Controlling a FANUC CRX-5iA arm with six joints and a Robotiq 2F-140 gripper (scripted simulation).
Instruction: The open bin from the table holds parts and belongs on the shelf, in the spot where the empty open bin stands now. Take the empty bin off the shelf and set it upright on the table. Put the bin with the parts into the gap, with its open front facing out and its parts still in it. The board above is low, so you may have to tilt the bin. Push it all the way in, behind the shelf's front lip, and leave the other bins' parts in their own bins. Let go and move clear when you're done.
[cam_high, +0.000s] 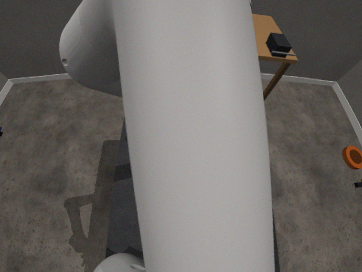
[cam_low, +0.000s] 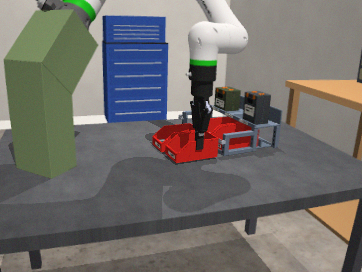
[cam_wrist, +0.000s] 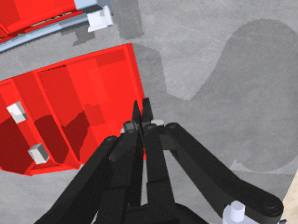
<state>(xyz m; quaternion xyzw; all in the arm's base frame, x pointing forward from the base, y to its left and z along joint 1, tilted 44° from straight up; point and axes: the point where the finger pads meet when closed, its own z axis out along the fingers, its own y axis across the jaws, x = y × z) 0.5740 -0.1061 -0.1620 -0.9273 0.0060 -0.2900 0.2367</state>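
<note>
The part is 21 cm to the left of my hand, 7 cm below it and 1 cm behind it. The rest, counted from my hand: grey shelf (24 cm to the left, 21 cm ahead, 2 cm below); then dark box (29 cm ahead, 13 cm to the left, 8 cm above).
</note>
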